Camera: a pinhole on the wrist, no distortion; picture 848 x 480 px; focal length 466.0 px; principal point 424.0 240.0 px. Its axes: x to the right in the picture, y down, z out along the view. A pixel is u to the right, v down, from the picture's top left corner.
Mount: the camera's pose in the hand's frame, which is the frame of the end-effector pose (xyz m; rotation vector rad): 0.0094 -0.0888 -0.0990 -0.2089 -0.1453 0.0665
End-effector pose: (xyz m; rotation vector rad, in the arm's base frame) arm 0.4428 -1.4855 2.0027 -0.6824 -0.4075 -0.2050
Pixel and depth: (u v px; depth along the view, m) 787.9 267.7 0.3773
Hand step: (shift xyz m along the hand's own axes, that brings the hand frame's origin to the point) 0.2424 0.0330 0.3017
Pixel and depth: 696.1 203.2 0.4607
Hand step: 0.2075 -0.0096 0.3913
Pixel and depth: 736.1 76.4 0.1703
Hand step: 0.0994 -0.1036 0.0940
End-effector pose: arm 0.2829 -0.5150 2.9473 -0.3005 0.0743 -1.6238
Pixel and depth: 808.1 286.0 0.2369
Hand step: 0.1653 -0.0024 0.1520
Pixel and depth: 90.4 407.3 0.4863
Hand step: -0.4164 0.1516 0.2872
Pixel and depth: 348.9 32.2 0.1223
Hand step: -0.0257 -0.1190 0.0282
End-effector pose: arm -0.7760 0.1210 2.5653 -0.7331 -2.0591 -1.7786
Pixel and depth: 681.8 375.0 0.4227
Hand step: 0.1704 0.1349 0.3162
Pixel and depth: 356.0 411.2 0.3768
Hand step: -0.1086 0.1179 0.2289
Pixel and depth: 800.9 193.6 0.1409
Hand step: 0.1014 -0.0649 0.0559
